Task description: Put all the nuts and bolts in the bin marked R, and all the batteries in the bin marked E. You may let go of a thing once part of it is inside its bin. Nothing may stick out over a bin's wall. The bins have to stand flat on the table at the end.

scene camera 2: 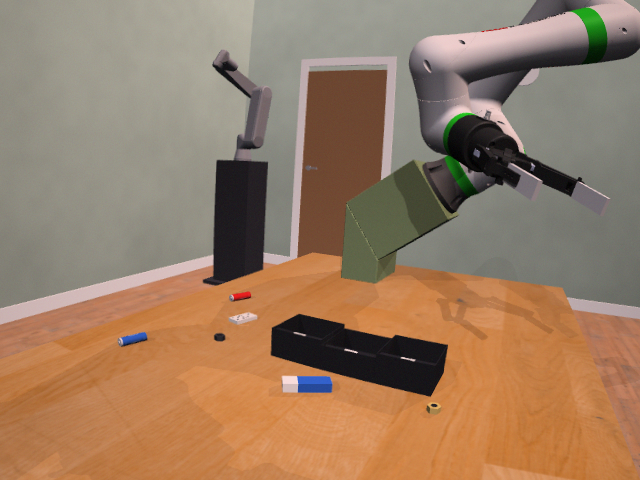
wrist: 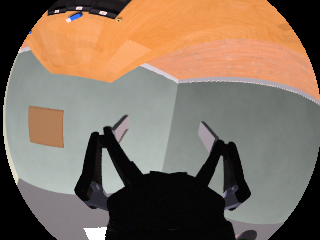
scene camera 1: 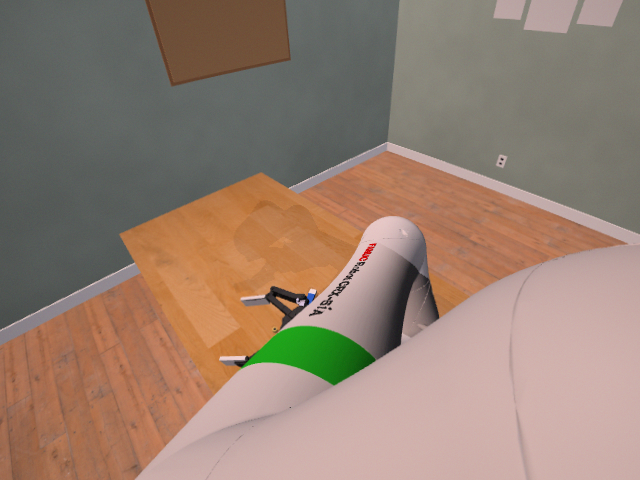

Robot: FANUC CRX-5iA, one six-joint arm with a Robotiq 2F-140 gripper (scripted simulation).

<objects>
my gripper: scene camera 2; wrist; scene camera 1 234,329
same spot on my gripper: [scene camera 2: 528,185] = [wrist: 126,125]
</objects>
